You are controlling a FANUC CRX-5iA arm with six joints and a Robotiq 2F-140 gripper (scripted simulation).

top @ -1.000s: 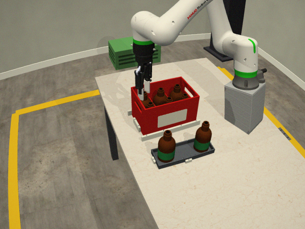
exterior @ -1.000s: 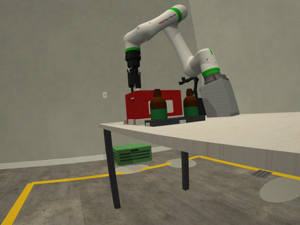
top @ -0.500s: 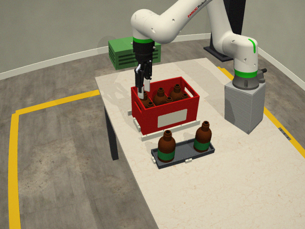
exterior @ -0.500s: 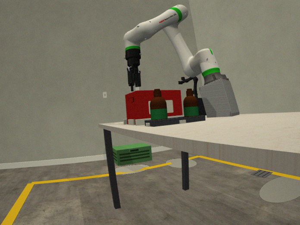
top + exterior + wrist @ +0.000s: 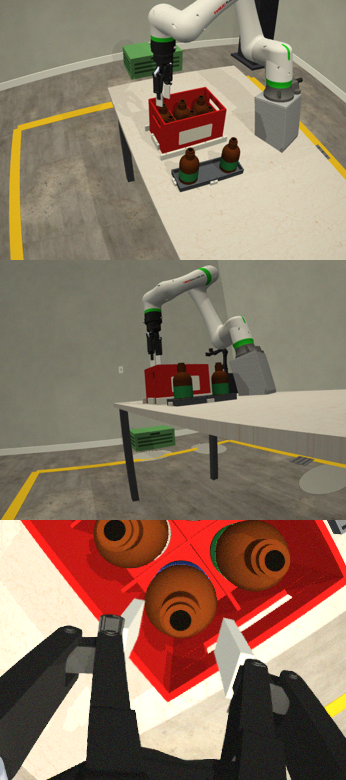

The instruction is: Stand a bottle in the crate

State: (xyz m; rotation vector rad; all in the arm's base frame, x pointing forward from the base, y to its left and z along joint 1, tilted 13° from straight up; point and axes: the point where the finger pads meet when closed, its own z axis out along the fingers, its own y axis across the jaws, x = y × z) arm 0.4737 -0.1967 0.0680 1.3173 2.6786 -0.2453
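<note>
Now: hand 120 mm above the glass bottle. Round my hand: grey tray: 290 mm to the left, 200 mm below, 60 mm behind; red crate: 130 mm below, 80 mm behind, 50 mm to the left.
</note>
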